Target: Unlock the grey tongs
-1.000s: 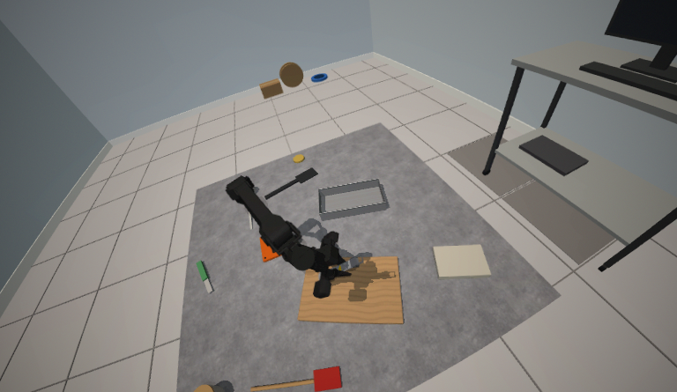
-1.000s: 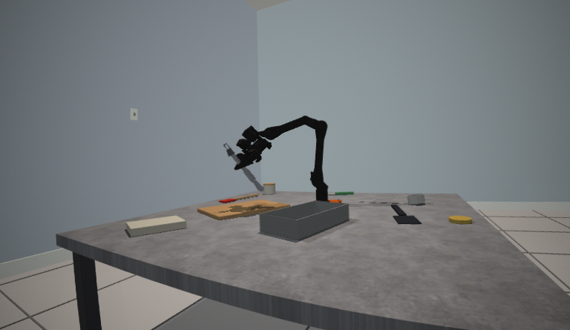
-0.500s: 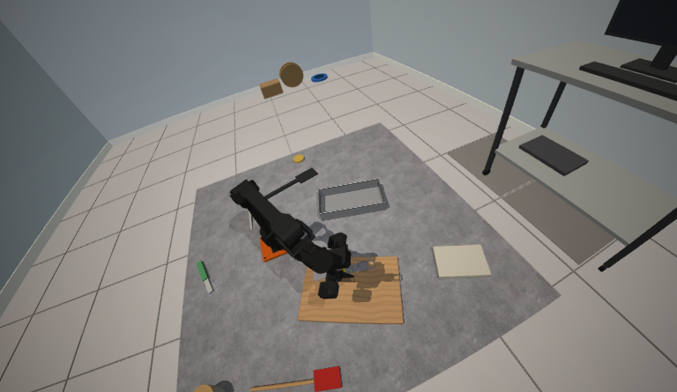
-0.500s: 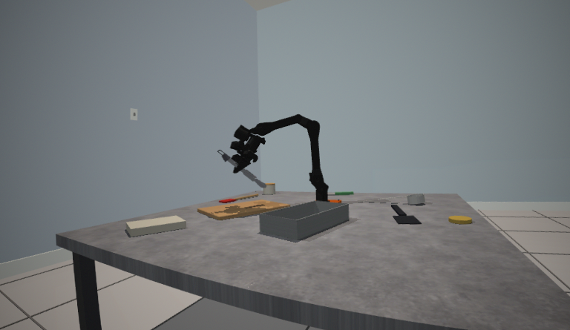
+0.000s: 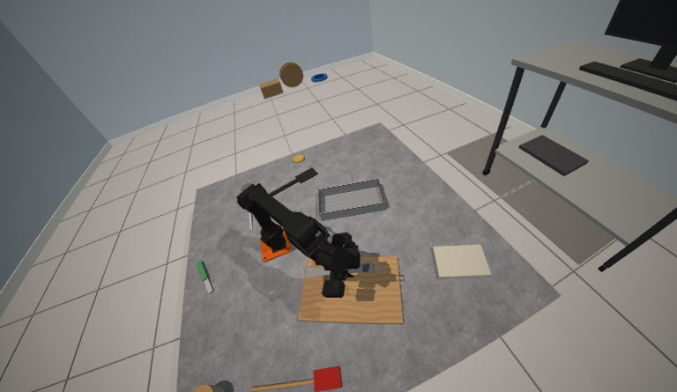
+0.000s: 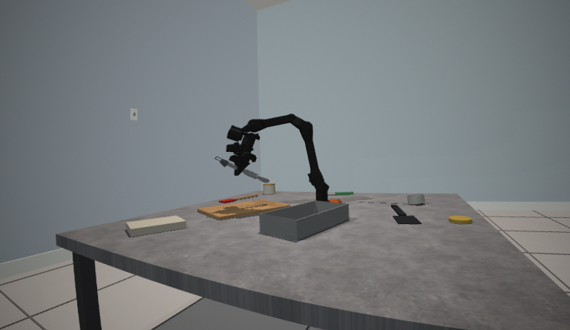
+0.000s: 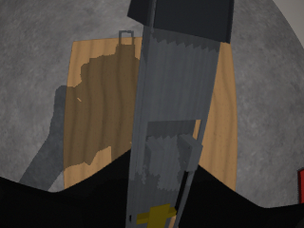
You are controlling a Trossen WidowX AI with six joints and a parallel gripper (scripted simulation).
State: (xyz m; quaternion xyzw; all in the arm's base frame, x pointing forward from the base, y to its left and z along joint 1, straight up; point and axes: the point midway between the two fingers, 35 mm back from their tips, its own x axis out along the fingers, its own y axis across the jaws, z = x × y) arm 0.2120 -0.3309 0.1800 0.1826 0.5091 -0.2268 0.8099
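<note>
Now: gripper tip 20 mm past the yellow lock piece, 10 mm to the right of it and 30 mm below it. From my gripper tip the other things lie so: grey roasting tin: 160 mm ahead, 390 mm to the left, 130 mm below; then cream slab: 380 mm ahead, 90 mm to the right, 150 mm below; then wooden board: 20 mm behind, 20 mm to the left, 150 mm below.
</note>
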